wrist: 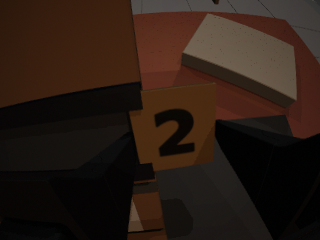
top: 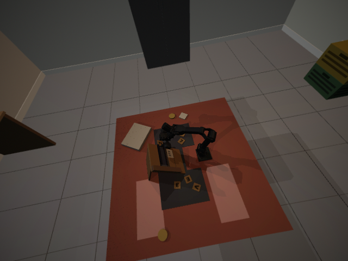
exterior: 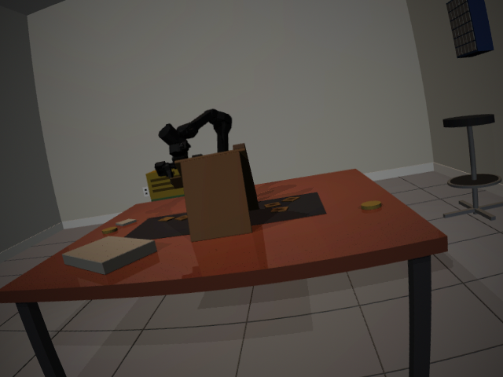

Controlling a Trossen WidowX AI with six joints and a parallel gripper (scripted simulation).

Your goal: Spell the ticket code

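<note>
Right now the white ticket is 50 mm behind my gripper tip, 90 mm to the left of it and 70 mm below it. Also, from my gripper tip: book: 200 mm ahead, 270 mm to the right, 160 mm below; dark mat: 130 mm behind, 140 mm to the left, 170 mm below; tile: right at my gripper tip.
</note>
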